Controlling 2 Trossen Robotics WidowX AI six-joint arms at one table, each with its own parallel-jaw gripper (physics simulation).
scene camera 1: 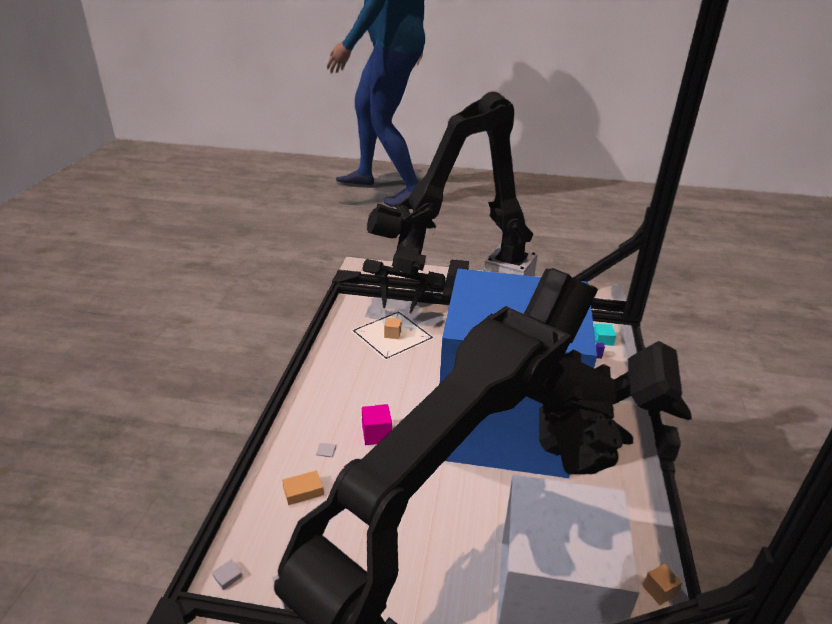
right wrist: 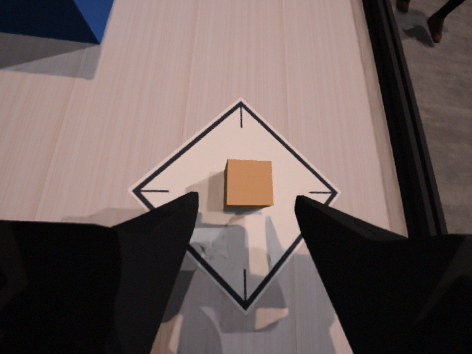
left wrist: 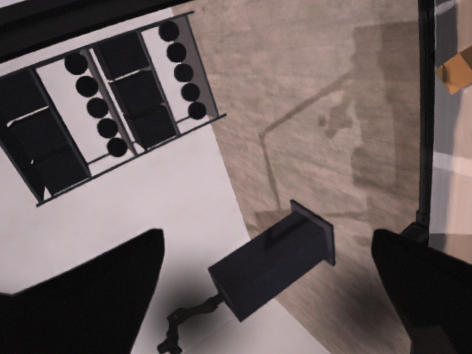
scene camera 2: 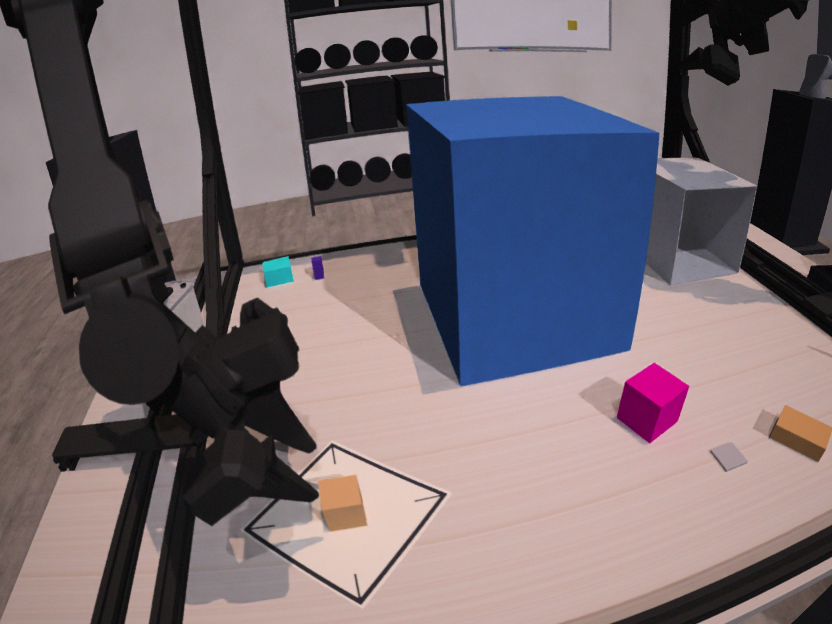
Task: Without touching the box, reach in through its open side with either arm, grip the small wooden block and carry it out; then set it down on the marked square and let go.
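The small wooden block point(scene camera 1: 392, 328) point(scene camera 2: 342, 503) point(right wrist: 250, 182) rests flat inside the marked square point(scene camera 1: 370, 343) point(scene camera 2: 403, 548) point(right wrist: 188, 147), clear of its outline. My right gripper point(scene camera 1: 399, 307) point(scene camera 2: 313, 472) point(right wrist: 247, 200) is open above the table, raised over the block, with its fingertips apart from it. My left gripper point(scene camera 1: 677, 433) point(left wrist: 268, 240) is open and empty, high up near the right edge of the table in scene camera 1. The grey box point(scene camera 1: 567, 523) point(scene camera 2: 665, 228) stands upright; its open side shows in scene camera 2.
A tall blue block point(scene camera 1: 497, 429) point(scene camera 2: 544, 255) stands between the square and the grey box. A magenta cube point(scene camera 1: 376, 424) point(scene camera 2: 651, 403), an orange brick point(scene camera 1: 303, 488) point(scene camera 2: 801, 433), a cyan block point(scene camera 1: 604, 333) point(scene camera 2: 277, 272) and another orange block point(scene camera 1: 662, 583) point(left wrist: 456, 72) lie on the table.
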